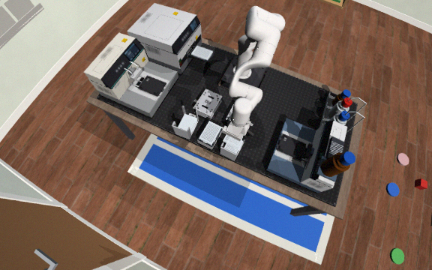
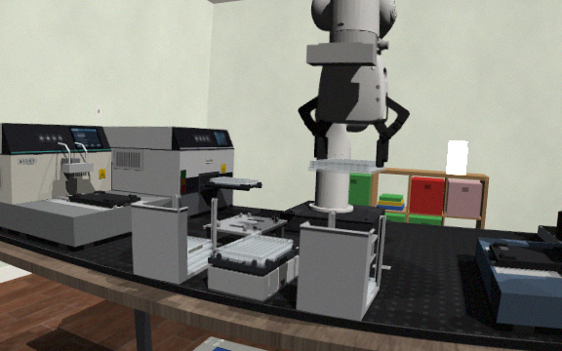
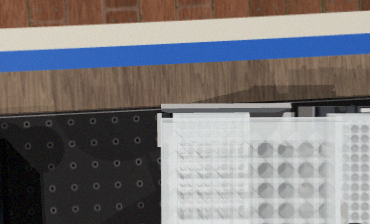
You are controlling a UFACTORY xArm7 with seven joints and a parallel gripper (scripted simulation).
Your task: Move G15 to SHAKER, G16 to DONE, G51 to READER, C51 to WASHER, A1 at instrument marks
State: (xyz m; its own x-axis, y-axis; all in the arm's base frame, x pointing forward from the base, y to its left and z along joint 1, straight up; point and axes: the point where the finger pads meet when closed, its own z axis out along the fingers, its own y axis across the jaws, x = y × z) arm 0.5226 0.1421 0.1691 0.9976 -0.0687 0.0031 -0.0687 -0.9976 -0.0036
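The washer nest is 15 cm behind my hand, 63 cm to the right of it and 14 cm below it. Also, from my hand: plate C51: 1 cm below; then reader's dark tray: 52 cm behind, 44 cm to the right, 12 cm below; then DONE label: 10 cm behind, 31 cm to the right, 22 cm below.
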